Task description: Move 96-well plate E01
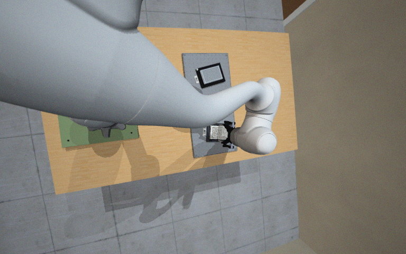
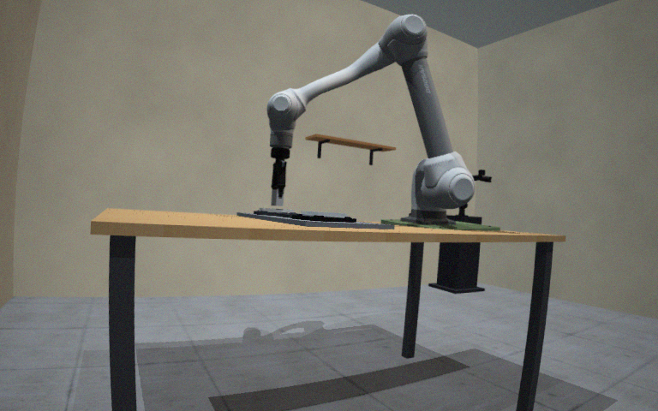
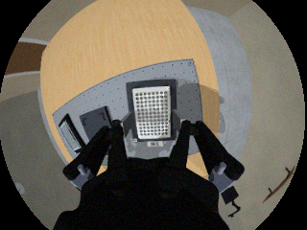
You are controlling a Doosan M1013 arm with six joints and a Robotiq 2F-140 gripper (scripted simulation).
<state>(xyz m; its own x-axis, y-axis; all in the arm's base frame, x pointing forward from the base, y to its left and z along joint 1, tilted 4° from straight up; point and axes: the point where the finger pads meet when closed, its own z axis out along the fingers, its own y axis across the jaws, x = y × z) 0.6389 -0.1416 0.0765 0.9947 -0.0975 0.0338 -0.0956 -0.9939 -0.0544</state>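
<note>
The 96-well plate is 4 cm below my hand. The rest, counted from my hand: label: 10 cm behind, 6 cm below, 1 cm to the left; nest: 18 cm to the left, 6 cm below, 4 cm behind.
</note>
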